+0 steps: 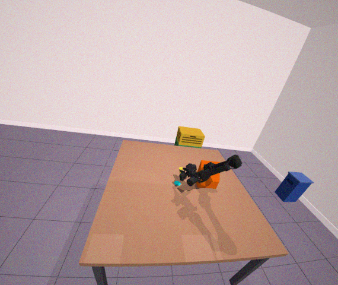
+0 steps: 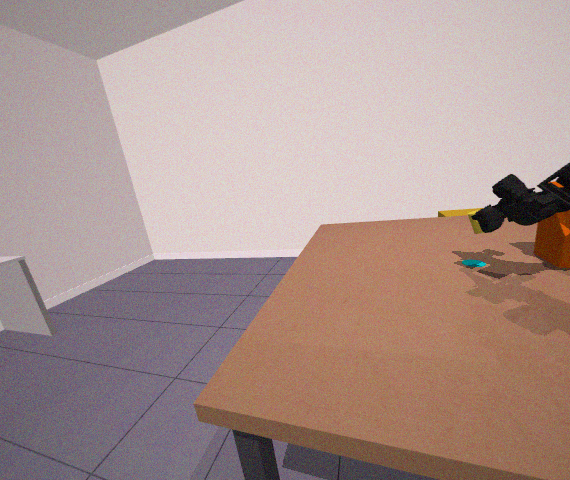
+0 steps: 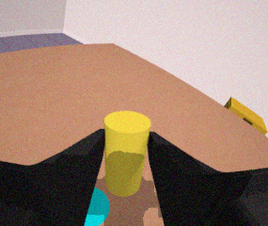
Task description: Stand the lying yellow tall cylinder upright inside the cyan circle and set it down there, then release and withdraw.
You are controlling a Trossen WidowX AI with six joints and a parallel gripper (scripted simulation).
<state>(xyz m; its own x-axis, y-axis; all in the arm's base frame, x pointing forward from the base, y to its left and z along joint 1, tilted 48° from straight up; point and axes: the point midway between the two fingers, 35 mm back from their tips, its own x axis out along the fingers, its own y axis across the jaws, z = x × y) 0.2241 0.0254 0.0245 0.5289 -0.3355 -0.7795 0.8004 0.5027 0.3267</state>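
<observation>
My gripper tip is 2 cm to the right of the cyan circle and 15 cm above it. The rest, counted from my gripper tip: yellow cylinder: 1 cm behind, 2 cm below.
</observation>
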